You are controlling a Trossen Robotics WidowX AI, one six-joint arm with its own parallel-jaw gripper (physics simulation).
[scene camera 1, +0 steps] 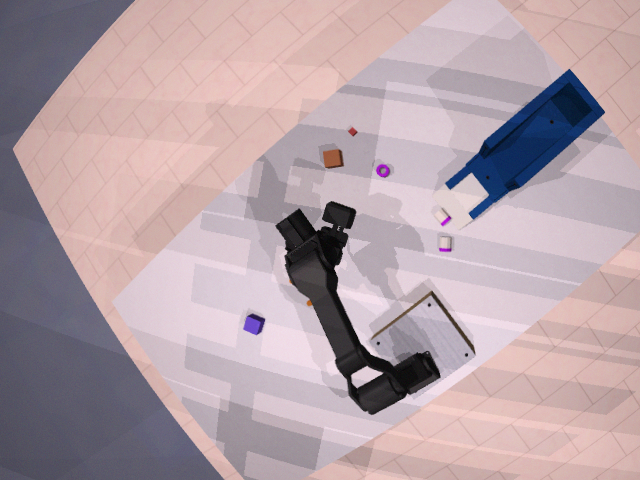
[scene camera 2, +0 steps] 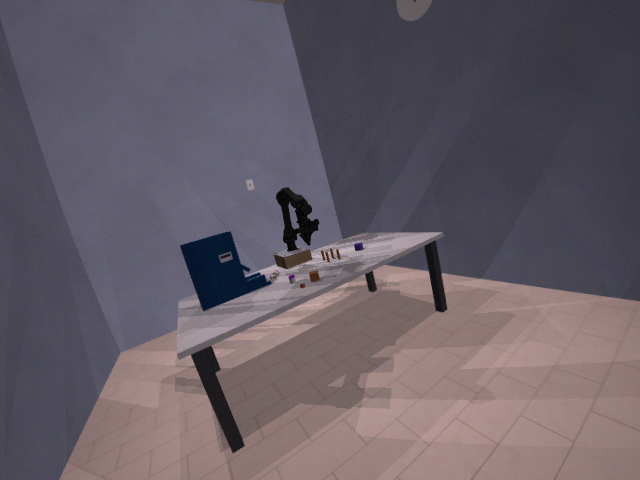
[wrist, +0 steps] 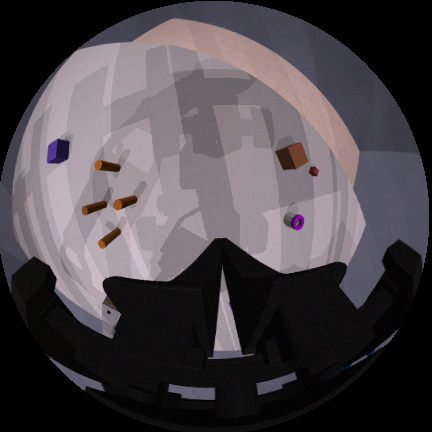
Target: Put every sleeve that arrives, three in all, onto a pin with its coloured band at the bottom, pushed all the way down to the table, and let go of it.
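A pale sleeve (scene camera 1: 382,170) (scene camera 2: 291,279) (wrist: 295,221) stands upright, purple band on top. A second sleeve (scene camera 1: 442,215) appears to lie on its side at the chute's mouth. A third sleeve (scene camera 1: 445,243) appears to lie on its side beside it, band toward the base block. Several bare orange pins (scene camera 2: 330,254) (wrist: 125,202) stand upright; the arm hides some in scene camera 1. My gripper (scene camera 2: 309,243) (wrist: 220,243) is shut and empty, high above the table between the pins and the upright sleeve. Its fingertips are hidden in scene camera 1. A bit of purple shows through the gap behind its fingertips.
A blue chute (scene camera 1: 545,136) (scene camera 2: 211,268) stands beyond the lying sleeves. A brown cube (scene camera 1: 332,158) (scene camera 2: 314,276) (wrist: 292,156) and small red cube (scene camera 1: 352,131) (wrist: 313,171) lie near the upright sleeve. A purple cube (scene camera 1: 253,324) (wrist: 58,151) lies beyond the pins. The arm's base block (scene camera 1: 439,330) (scene camera 2: 293,258) is nearby.
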